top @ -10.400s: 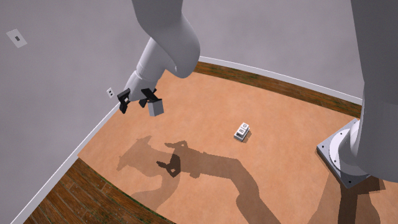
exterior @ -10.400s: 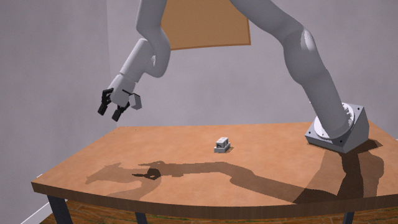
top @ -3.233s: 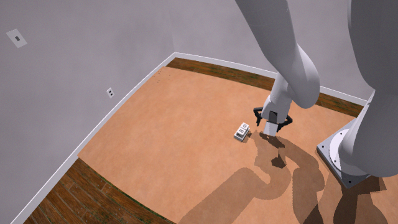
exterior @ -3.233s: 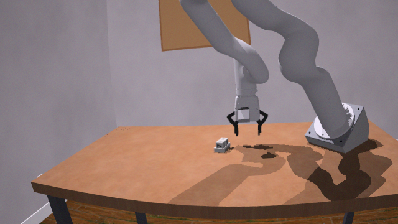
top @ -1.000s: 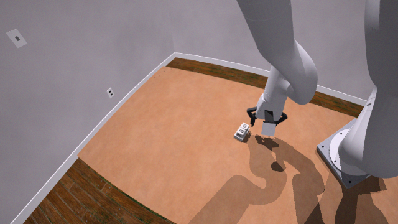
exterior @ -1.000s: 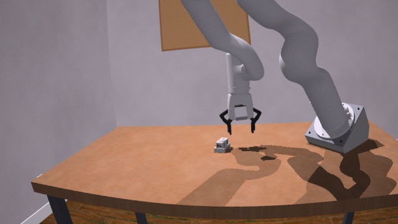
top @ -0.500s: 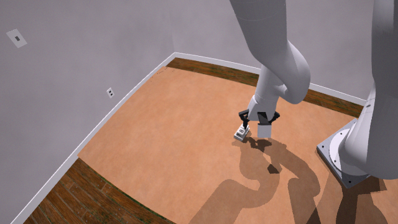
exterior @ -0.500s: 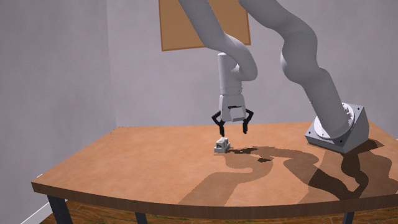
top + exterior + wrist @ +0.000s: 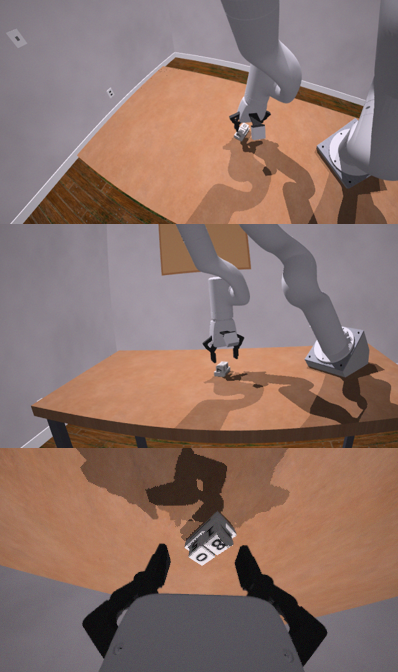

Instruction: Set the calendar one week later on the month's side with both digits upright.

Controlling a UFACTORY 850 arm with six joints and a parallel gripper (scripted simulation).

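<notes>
My hand is 60 mm above the white calendar tray and 10 mm short of it.
</notes>
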